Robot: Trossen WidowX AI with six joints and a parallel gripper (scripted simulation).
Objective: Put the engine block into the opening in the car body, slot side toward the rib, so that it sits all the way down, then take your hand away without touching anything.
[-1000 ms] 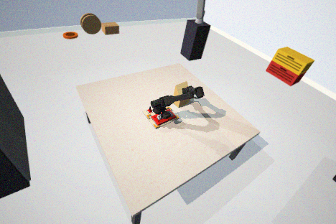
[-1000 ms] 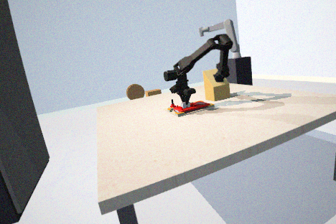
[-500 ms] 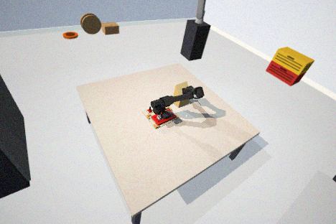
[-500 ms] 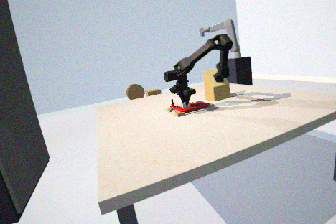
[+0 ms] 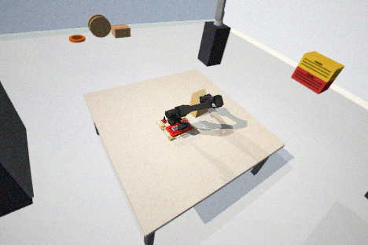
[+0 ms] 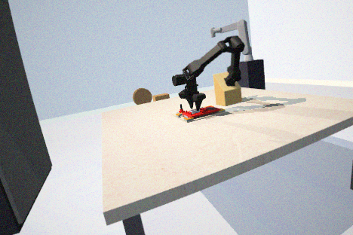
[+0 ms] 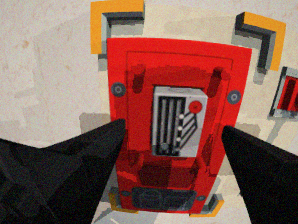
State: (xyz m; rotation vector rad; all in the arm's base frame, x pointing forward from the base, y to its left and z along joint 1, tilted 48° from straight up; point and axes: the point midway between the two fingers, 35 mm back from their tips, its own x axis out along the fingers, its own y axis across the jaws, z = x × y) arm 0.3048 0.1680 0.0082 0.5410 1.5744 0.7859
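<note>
The engine block lies 20 mm below my gripper tip.
</note>
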